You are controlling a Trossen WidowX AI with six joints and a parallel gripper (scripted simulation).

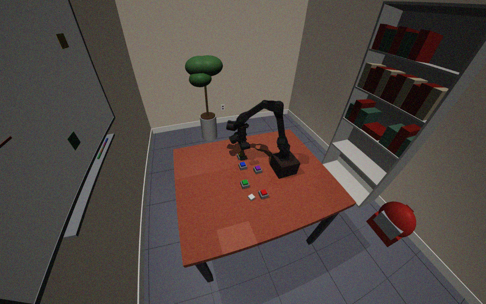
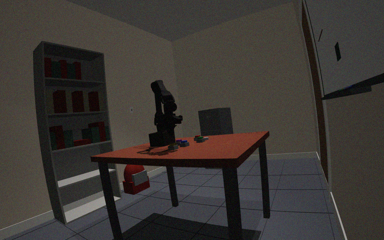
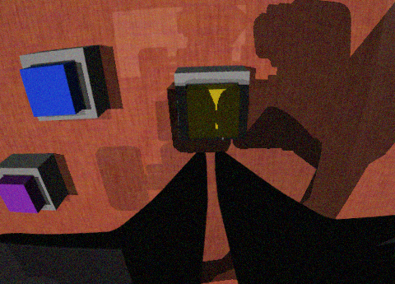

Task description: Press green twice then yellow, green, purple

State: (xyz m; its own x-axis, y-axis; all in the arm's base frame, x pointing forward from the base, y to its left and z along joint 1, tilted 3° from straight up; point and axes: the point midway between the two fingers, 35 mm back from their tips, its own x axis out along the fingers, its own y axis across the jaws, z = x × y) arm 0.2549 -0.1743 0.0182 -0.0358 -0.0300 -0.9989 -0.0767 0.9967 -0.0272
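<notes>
The yellow button is 1 cm ahead of my gripper tip and 5 cm below it. The rest, counted from my gripper tip: blue button 2 cm ahead, 10 cm to the left, 5 cm below; then purple button 8 cm behind, 16 cm to the left, 5 cm below; then green button 5 cm ahead, 27 cm to the left, 5 cm below.
</notes>
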